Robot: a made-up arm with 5 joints.
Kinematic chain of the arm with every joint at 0, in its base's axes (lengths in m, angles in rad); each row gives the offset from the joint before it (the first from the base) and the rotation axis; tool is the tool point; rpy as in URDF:
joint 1: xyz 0 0.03 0.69 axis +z
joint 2: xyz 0.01 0 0 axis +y
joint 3: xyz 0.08 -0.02 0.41 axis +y
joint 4: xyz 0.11 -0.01 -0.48 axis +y
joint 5: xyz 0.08 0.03 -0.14 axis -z
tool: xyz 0.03 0 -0.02 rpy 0.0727 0.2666 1.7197
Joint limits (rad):
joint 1: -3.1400..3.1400
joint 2: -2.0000..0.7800
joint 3: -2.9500..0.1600
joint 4: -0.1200..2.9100
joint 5: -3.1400..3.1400
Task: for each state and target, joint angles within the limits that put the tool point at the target. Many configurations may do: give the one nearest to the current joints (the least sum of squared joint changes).
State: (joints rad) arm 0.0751 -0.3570 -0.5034 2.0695 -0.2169
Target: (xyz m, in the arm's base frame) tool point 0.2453 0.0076 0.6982
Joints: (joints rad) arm -0.1146 -0.3501 -0.4563 2.0795 -0.1941
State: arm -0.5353 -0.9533 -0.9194 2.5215 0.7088
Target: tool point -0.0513 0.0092 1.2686
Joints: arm -0.0521 -1.1375 -1.4729 2.3991 0.8969
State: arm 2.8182 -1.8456 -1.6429 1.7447 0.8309
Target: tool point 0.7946 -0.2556 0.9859
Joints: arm 2.7710 -1.9999 -2.0587 1.4792 0.8014
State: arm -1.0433 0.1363 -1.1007 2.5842 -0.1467
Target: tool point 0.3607 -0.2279 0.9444
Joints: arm -0.6326 -0.0349 -1.2912 2.6243 -0.1763
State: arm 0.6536 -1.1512 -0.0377 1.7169 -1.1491
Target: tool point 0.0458 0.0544 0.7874
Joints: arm 0.0041 -1.5033 -0.2084 2.3680 -0.9392
